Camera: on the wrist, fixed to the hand. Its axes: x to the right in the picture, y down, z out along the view.
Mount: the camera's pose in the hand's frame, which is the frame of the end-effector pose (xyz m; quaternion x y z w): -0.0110 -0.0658 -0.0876 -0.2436 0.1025 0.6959 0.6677
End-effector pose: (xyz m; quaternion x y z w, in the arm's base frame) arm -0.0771 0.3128 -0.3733 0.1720 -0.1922 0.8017 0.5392
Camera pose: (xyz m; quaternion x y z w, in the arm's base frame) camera -0.0179 0.3699 -0.4465 0.2324 0.3881 -0.8814 0.1363
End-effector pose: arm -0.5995 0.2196 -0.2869 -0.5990 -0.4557 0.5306 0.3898
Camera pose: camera -0.5216 0.2290 -0.2096 0.8665 -0.0233 -0.4532 0.2082
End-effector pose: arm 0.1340 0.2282 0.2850 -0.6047 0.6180 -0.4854 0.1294
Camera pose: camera 0.1121 0.2900 0.3735 0.0445 0.9650 -0.1455 0.2136
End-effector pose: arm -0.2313 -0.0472 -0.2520 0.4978 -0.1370 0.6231 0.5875
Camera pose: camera -0.2164 0.0303 -0.3287 0.0301 -0.5295 0.8426 0.0940
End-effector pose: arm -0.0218 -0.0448 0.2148 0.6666 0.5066 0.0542 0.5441
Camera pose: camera -0.1223 -0.0011 0.2039 0.6596 -0.0831 0.6066 0.4361
